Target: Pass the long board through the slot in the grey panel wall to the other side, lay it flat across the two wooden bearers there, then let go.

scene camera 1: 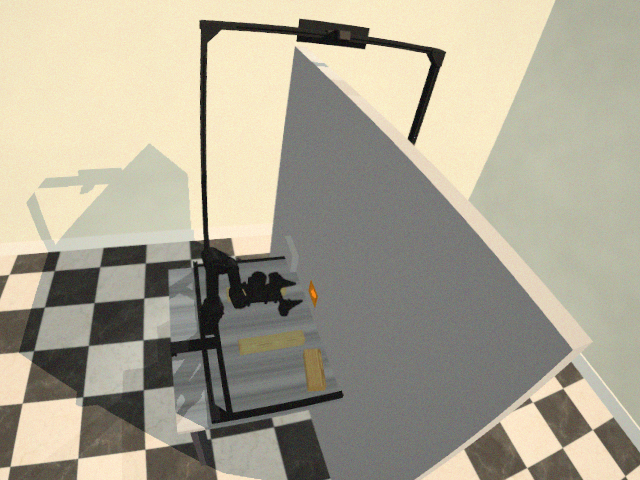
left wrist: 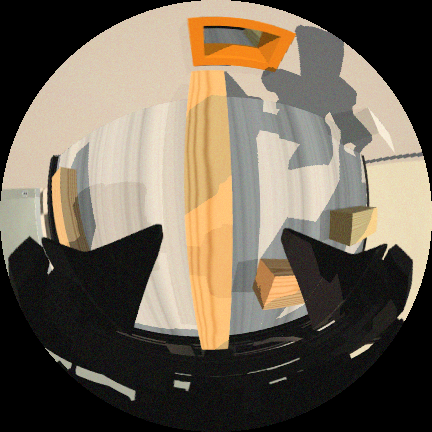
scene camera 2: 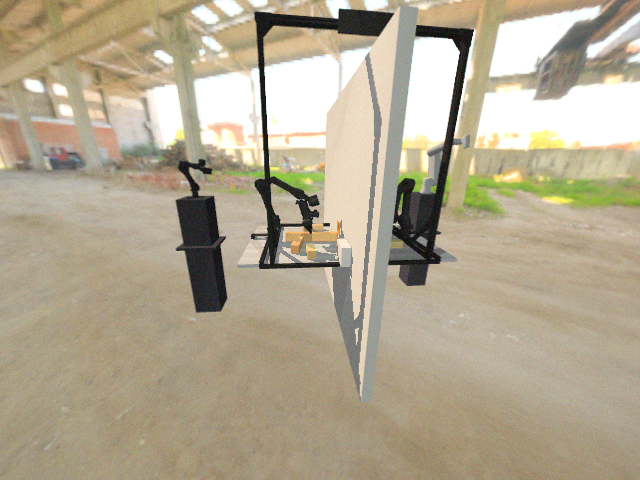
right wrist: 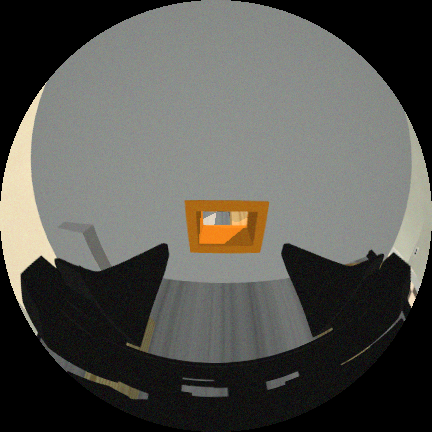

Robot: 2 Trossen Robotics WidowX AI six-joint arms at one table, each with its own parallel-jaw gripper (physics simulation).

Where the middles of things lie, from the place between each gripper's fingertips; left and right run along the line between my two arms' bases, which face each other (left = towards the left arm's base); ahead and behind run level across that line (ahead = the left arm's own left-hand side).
Scene:
The orange-framed slot [left wrist: 273,42] lies 9 cm to the left of my right hand and 2 cm below it.
Now: the orange-framed slot 30 mm behind my left hand, 200 mm to the right of it and 30 mm above it.

